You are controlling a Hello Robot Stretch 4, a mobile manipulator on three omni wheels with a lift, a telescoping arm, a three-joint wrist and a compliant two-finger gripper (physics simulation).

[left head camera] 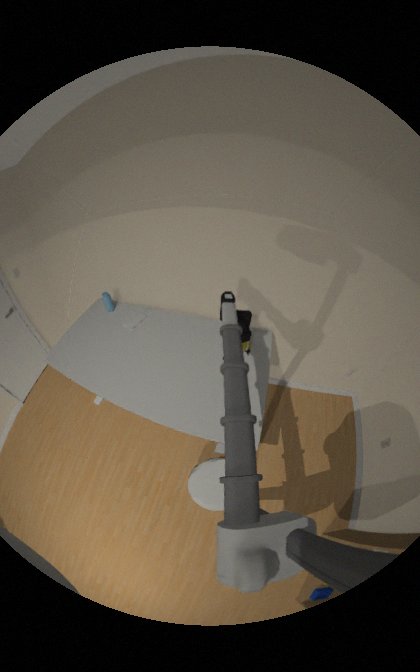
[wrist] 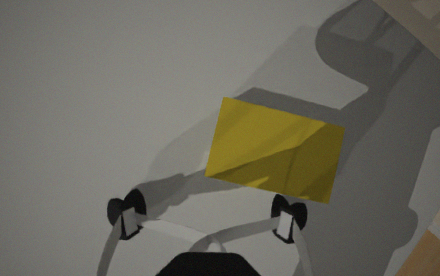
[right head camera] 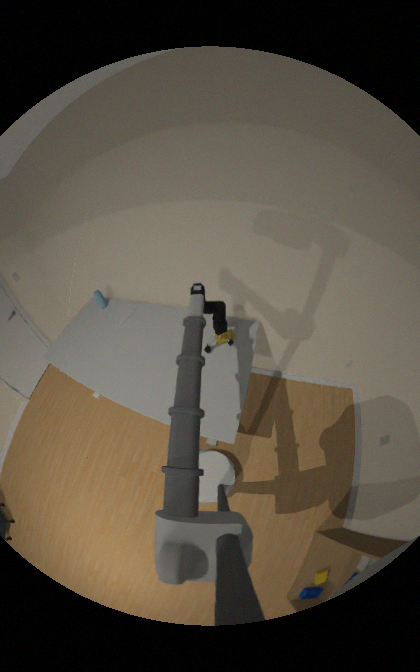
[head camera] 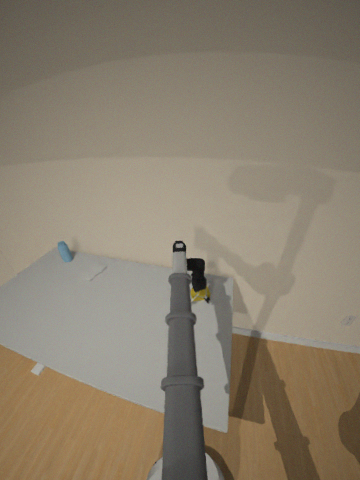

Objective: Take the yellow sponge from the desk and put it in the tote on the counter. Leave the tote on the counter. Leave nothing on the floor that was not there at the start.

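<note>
The yellow sponge lies flat on the grey desk, near its right end by the wall. My gripper is open, with nothing between its fingers. In the wrist view the sponge is beyond the fingertips and shifted to the right, its near edge close to the right fingertip. The arm and wrist partly hide the sponge in the head camera and left head camera views. I cannot make out the tote or the counter.
A blue bottle stands at the desk's far left corner, near a flat pale item. A round white object is below the arm. A blue object and a yellow block show at lower right.
</note>
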